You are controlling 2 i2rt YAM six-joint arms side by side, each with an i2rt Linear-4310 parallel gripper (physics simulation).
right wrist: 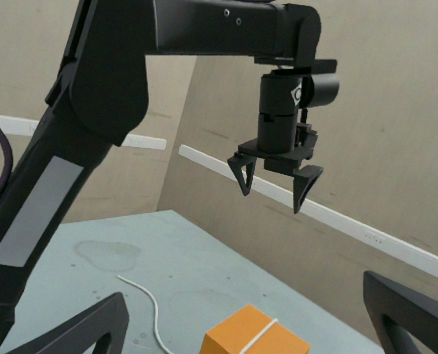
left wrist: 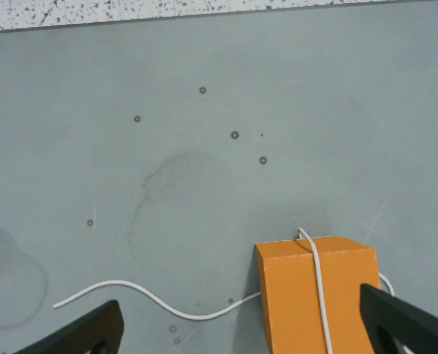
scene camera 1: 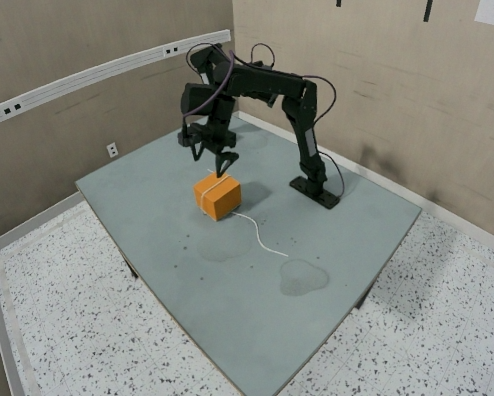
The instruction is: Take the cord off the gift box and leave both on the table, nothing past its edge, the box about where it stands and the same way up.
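Frame: origin at the left arm's base, x ahead, y left, z up, level; millimetres.
Where they show: left gripper, fingertip midpoint: (right wrist: 270,203) (left wrist: 235,305) (scene camera 1: 207,169); right gripper, fingertip midpoint: (right wrist: 239,295) (scene camera 1: 256,97); left arm's base, link origin: (scene camera 1: 313,192).
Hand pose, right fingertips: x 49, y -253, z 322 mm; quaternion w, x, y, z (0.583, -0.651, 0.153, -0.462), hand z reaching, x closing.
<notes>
Each offset is from my right fingertips to the top centre of the thing. "spot": to the spot under its first point. Level surfaces: height alone.
The orange gift box {dx +252, dy +59, dz -209 mm} (scene camera 1: 229,201) (left wrist: 290,300) (right wrist: 245,322) stands upright on the table {dz -322 mm} (scene camera 1: 150,215). The white cord {spot: dx +243, dy +247, dz -316 mm} (scene camera 1: 258,232) (left wrist: 192,317) (right wrist: 156,317) runs over the box top and down a side. One long tail curves across the table from the box; a short piece shows at the opposite side. My left gripper (scene camera 1: 207,168) (left wrist: 235,305) (right wrist: 270,203) is open and empty above the box, one finger appearing close over its top in the scene view. My right gripper (right wrist: 239,295) is open and empty; its fingers are hidden in the scene view. The cord under the box is hidden.
The left arm's base (scene camera 1: 315,192) stands near the table's back edge. The right arm is mostly hidden behind the left arm in the scene view. Walls (scene camera 1: 375,90) rise behind the table, and speckled floor (scene camera 1: 90,300) lies past its front edges.
</notes>
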